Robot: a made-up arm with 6 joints.
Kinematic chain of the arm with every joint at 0, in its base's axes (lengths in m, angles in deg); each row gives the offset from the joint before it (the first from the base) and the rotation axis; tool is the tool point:
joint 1: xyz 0 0 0.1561 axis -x
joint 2: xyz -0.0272 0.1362 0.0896 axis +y
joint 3: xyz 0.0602 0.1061 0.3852 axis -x
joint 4: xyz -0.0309 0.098 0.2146 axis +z
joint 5: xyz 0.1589 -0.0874 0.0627 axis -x
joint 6: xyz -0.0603 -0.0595 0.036 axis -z
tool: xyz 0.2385 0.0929 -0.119
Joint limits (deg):
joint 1: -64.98..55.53
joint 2: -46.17..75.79
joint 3: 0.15..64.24
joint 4: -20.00..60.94
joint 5: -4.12..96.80
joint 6: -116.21..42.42
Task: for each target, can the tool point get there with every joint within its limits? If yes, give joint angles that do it. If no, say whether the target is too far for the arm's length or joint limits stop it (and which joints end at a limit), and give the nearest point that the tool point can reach.
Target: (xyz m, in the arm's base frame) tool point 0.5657 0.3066 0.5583
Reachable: yes | joints -12.56 32.35 50.30 -1.15 9.77 7.51
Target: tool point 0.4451 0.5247 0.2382
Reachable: yes | joints 16.98 29.57 55.21 17.12 14.98 -10.94
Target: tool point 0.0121 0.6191 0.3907
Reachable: yes | joints 15.53 -7.43 49.08 42.22 10.45 -58.39
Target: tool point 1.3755 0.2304 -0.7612
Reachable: no: too far | nearest point 0.8461 0.2898 -0.3253 | short by 0.688 m
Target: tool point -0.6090 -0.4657 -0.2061
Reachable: no: joint limits stop it (at a limit: joint 1, joint 2, joint 3, joint 5, joint 6) | nearest point -0.4575 -0.3450 0.4805 | short by 0.713 m
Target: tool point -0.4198 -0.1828 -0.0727
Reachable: no: joint limits stop it (at a limit: joint 1, joint 2, joint 3, joint 4, joint 5) | nearest point -0.3974 -0.3091 0.4722 | short by 0.560 m
